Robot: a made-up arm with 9 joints. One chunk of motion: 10 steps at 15 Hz.
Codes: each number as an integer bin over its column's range. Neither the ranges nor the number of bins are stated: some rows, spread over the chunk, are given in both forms.
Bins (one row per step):
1: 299 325 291 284 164 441
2: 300 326 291 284 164 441
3: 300 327 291 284 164 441
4: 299 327 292 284 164 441
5: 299 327 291 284 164 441
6: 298 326 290 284 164 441
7: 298 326 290 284 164 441
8: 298 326 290 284 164 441
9: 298 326 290 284 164 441
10: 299 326 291 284 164 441
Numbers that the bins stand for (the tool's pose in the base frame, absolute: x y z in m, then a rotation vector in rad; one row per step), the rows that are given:
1: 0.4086 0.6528 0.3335 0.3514 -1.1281 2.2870
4: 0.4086 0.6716 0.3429 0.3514 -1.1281 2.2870
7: 0.3992 0.6622 0.3241 0.3514 -1.1281 2.2870
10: 0.4086 0.6622 0.3335 0.3514 -1.1281 2.2870
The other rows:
2: 0.4180 0.6622 0.3335 0.3514 -1.1281 2.2870
3: 0.4180 0.6716 0.3335 0.3514 -1.1281 2.2870
5: 0.4086 0.6716 0.3335 0.3514 -1.1281 2.2870
6: 0.3992 0.6622 0.3241 0.3514 -1.1281 2.2870
8: 0.3992 0.6622 0.3241 0.3514 -1.1281 2.2870
9: 0.3992 0.6622 0.3241 0.3514 -1.1281 2.2870

